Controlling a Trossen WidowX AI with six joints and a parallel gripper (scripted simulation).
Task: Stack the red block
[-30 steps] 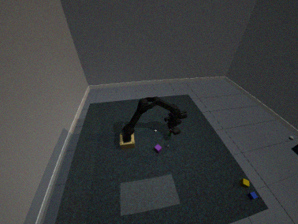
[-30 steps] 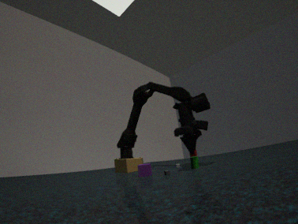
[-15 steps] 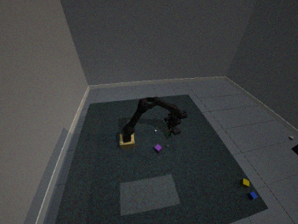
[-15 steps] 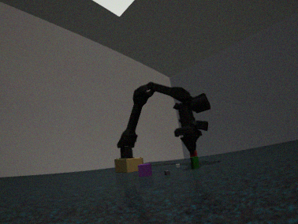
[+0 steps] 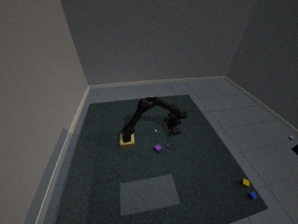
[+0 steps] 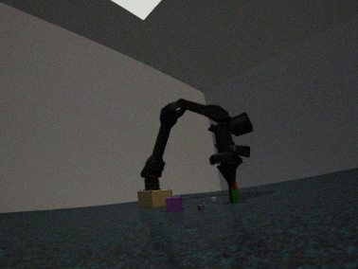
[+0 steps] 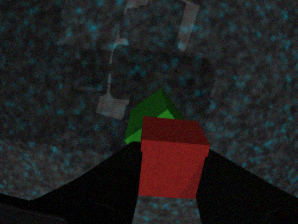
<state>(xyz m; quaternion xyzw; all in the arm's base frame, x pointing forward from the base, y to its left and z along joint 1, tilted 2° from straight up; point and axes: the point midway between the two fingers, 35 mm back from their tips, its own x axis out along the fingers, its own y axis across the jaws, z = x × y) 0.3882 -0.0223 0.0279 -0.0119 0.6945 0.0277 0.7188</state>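
Right now my gripper tip is right at the red block. From my gripper tip the other things lie so: yellow block (560 mm to the right, 320 mm ahead, 30 mm below); then purple block (160 mm behind, 110 mm to the right, 30 mm below); then blue block (640 mm to the right, 310 mm ahead, 40 mm below).
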